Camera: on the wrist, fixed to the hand. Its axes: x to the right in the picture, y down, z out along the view.
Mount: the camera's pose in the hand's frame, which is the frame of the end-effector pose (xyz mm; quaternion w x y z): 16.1 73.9 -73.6 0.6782 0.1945 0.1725 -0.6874
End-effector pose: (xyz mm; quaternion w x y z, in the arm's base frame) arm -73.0 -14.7 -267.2 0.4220 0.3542 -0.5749 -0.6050
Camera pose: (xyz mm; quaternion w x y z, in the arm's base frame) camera -4.4 -57.4 -199.3 0.0994 -0.8218 0.1913 0.5274
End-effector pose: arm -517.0 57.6 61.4 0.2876 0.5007 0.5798 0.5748
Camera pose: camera -570.8 32.4 148.6 0.3928 -0.1022 0.8988 0.1657
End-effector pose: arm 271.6 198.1 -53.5 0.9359 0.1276 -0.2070 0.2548
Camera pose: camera 268.8 292.2 -101.3 0.8208 0.3669 0.1583 -0.4083
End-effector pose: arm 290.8 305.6 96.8 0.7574 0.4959 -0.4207 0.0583
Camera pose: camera 306.4 396.3 148.5 0.5299 0.7628 0.1976 -0.3137
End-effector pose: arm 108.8 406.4 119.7 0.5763 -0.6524 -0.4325 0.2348
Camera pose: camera 198.0 382.3 68.8 0.7537 -0.0736 -0.5967 -0.2653
